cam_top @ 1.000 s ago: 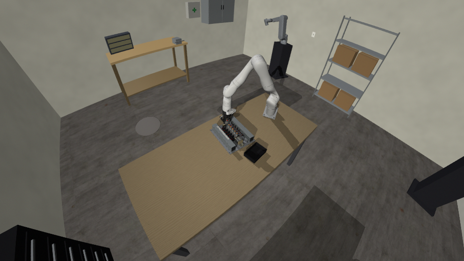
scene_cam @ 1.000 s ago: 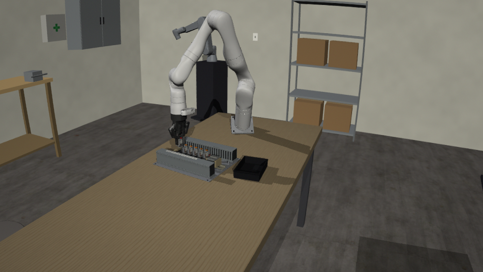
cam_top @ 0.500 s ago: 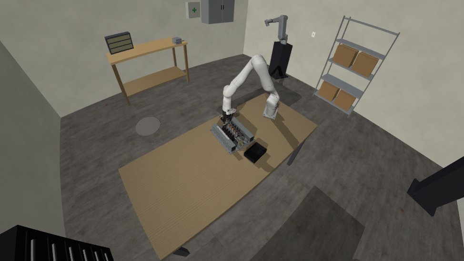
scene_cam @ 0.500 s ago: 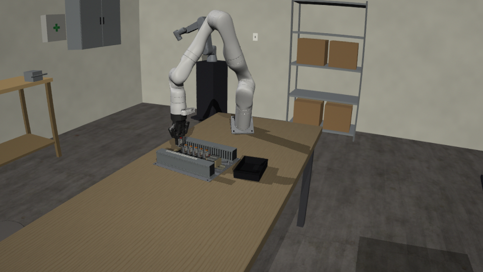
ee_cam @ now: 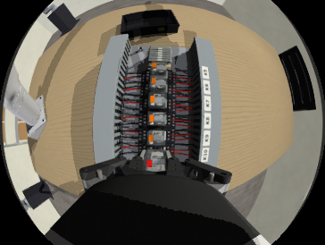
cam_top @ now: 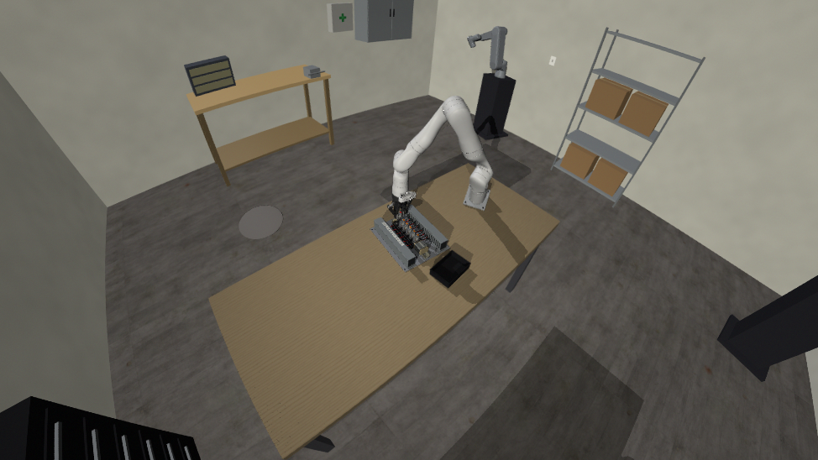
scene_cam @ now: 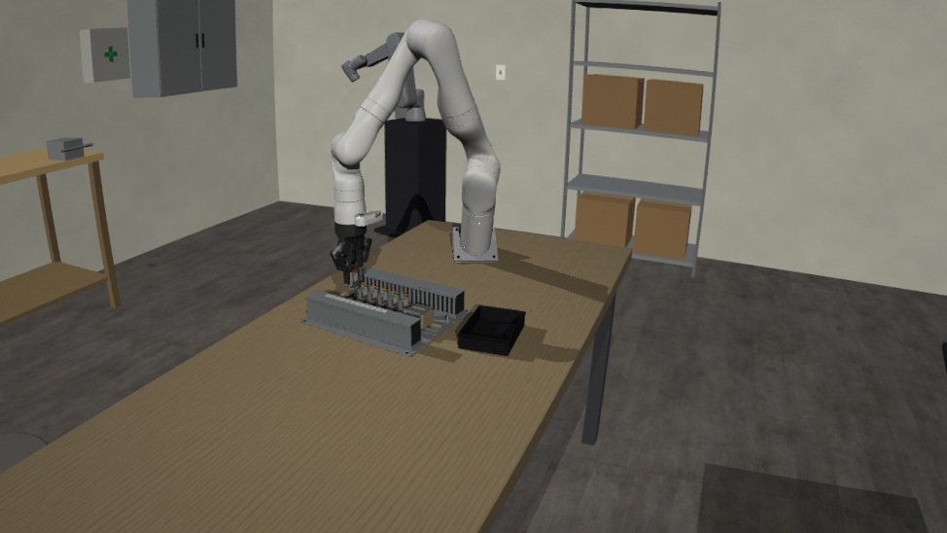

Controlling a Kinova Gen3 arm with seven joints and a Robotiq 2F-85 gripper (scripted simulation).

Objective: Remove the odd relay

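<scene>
The black parts tray lies 350 mm to the left of my hand, 80 mm behind it and 70 mm below it. From my hand the other things lie so: relay (10 mm below).
</scene>
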